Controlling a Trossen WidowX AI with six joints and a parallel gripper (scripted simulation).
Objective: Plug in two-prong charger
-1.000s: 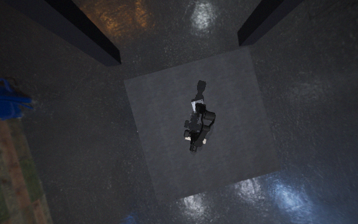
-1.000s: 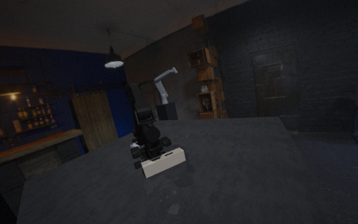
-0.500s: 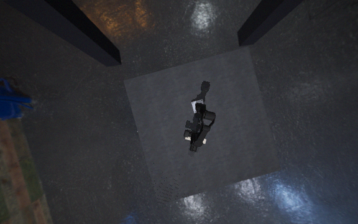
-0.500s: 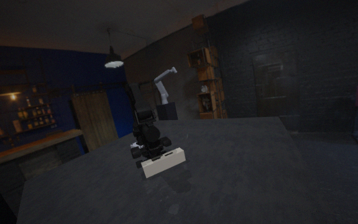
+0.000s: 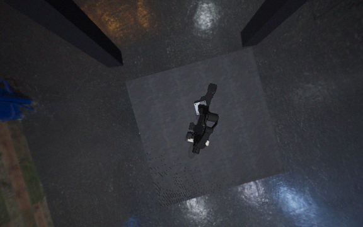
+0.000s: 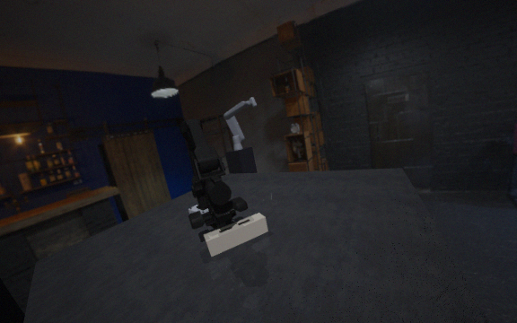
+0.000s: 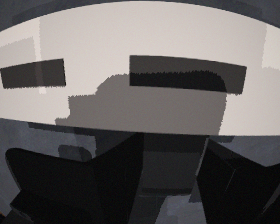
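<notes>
Right now the dark charger is 2 cm ahead of my gripper tip, 1 cm to the right of it and 1 cm above it.
</notes>
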